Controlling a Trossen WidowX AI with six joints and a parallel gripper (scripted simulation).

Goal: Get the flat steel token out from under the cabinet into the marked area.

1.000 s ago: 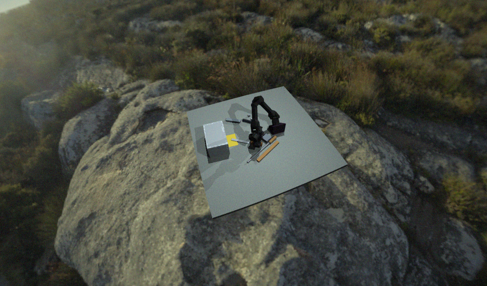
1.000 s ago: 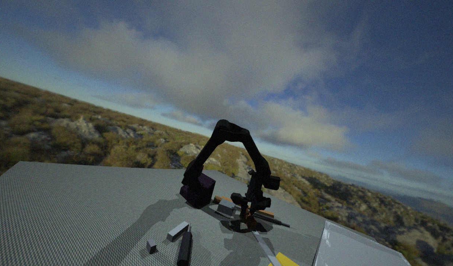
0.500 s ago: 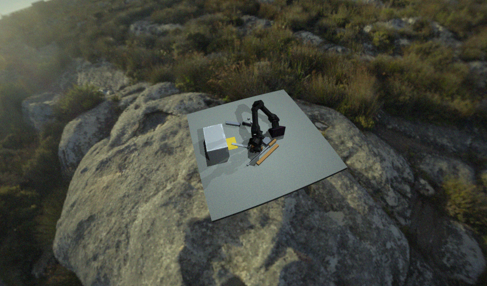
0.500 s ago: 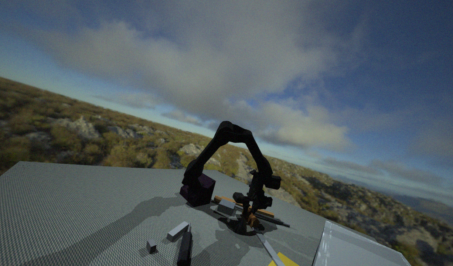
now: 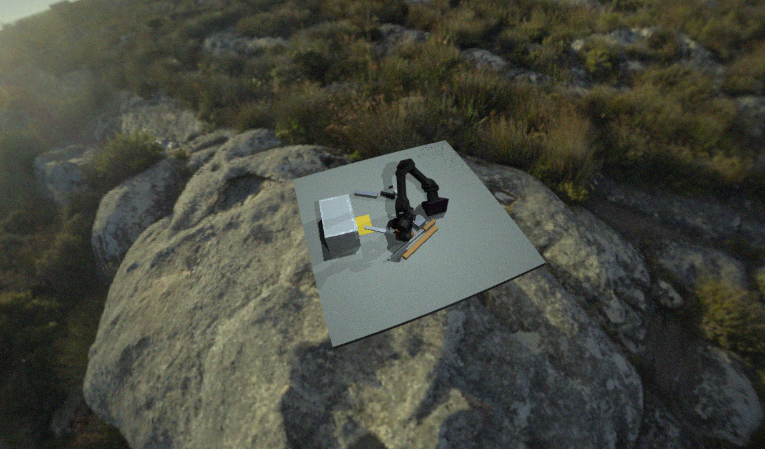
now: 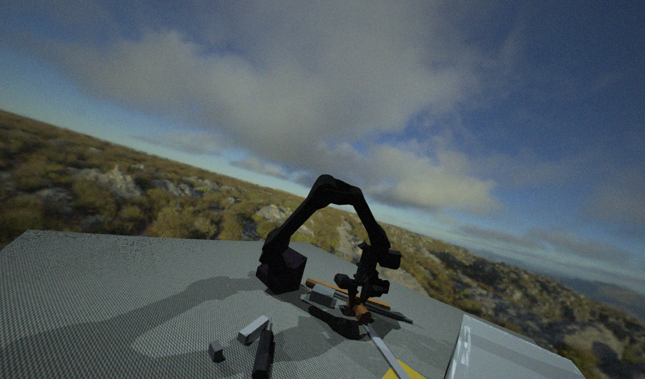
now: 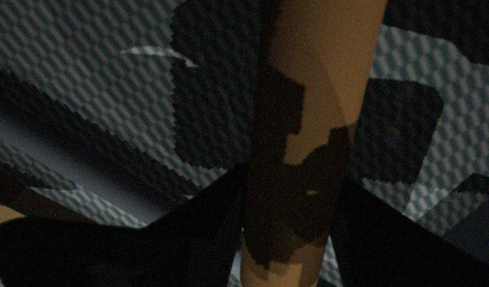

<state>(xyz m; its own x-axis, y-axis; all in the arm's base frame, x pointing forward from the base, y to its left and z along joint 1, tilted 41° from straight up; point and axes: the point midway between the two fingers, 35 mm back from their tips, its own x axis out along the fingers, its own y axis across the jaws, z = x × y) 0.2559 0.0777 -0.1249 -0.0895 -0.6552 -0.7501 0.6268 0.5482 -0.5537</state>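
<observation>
Now: the wooden stick 50 mm behind my gripper tip and 80 mm to the left of it. Round my gripper tip: grey bar: 100 mm behind, 340 mm to the right; then grey block: 100 mm behind, 60 mm to the right, 10 mm above; then small grey cube: 80 mm behind, 430 mm to the right.
</observation>
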